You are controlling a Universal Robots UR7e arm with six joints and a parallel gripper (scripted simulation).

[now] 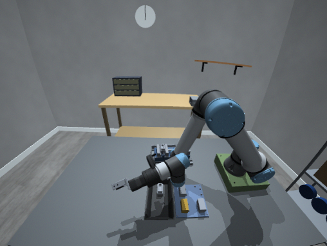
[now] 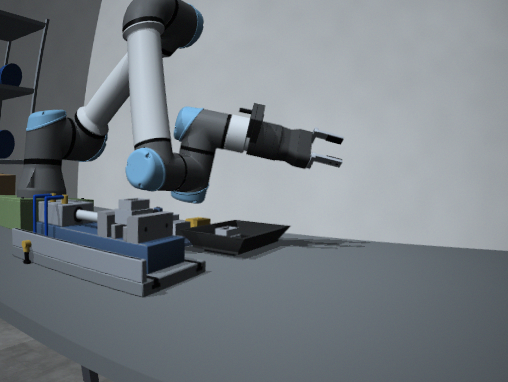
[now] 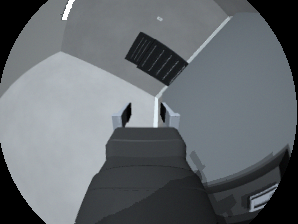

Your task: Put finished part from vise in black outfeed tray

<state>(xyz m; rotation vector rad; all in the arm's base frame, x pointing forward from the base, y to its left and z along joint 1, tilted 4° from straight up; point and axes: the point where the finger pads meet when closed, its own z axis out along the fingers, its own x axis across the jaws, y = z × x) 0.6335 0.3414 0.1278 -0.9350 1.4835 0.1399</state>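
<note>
The blue vise lies 44 cm to the right of my hand, 18 cm below it and 18 cm behind it. Also, from my hand: blue plate (33 cm behind, 21 cm below, 12 cm to the right); yellow block (30 cm behind, 19 cm below, 7 cm to the right).
</note>
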